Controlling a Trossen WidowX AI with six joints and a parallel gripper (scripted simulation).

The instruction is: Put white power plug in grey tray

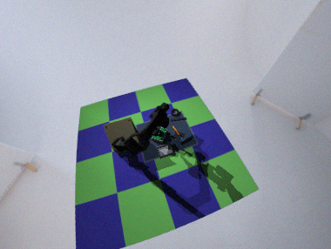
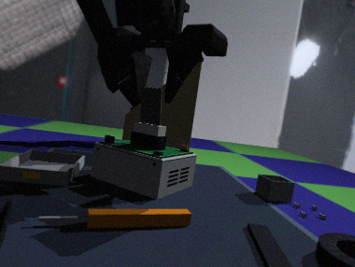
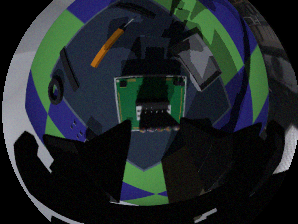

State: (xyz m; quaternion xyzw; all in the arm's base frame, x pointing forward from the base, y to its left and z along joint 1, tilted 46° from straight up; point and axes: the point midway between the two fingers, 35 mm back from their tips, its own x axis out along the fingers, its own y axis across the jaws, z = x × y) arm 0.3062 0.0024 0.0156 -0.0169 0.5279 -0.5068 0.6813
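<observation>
The white power plug lies 40 mm below my gripper tip. From my gripper tip the other things lie so: black bar 220 mm ahead, 120 mm below, 90 mm to the left; then dark mat 120 mm below, 50 mm ahead.
</observation>
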